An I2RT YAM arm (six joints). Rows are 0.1 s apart.
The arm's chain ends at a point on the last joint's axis. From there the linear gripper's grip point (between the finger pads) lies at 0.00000 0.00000 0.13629 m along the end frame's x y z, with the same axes.
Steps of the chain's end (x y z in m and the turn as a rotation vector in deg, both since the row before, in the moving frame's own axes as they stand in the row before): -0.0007, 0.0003, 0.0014, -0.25, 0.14, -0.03; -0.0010, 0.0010, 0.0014, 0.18, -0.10, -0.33; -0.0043, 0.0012, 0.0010, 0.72, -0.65, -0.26; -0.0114, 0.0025, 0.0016, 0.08, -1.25, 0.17; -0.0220, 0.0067, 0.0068, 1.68, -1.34, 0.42; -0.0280, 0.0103, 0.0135, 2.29, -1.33, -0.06; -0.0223, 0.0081, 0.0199, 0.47, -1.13, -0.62
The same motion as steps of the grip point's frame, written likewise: -0.0004, 0.0009, 0.0014, -0.25, 0.14, -0.03; -0.0012, 0.0006, 0.0014, 0.18, -0.10, -0.33; -0.0058, -0.0005, 0.0010, 0.72, -0.65, -0.26; -0.0144, 0.0023, 0.0016, 0.08, -1.25, 0.17; -0.0252, 0.0027, 0.0067, 1.68, -1.34, 0.42; -0.0312, 0.0049, 0.0134, 2.29, -1.33, -0.06; -0.0250, 0.0070, 0.0199, 0.47, -1.13, -0.62
